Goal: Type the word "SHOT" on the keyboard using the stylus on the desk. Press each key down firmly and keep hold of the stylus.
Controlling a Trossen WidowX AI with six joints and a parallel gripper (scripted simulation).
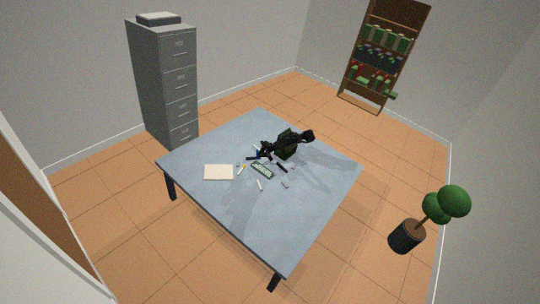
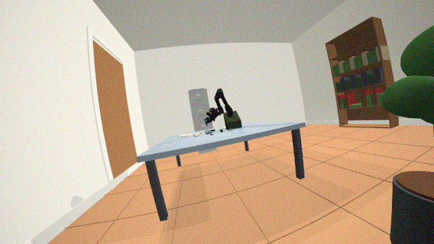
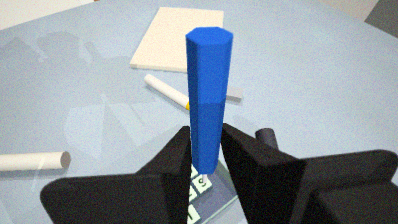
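Right now the grey block is 11 cm to the right of my gripper tip, 11 cm below it and 9 cm ahead of it. From my gripper tip the other things lie so: blue stylus 1 cm below, 1 cm behind; then cream notepad 26 cm ahead, 15 cm to the right, 11 cm below.
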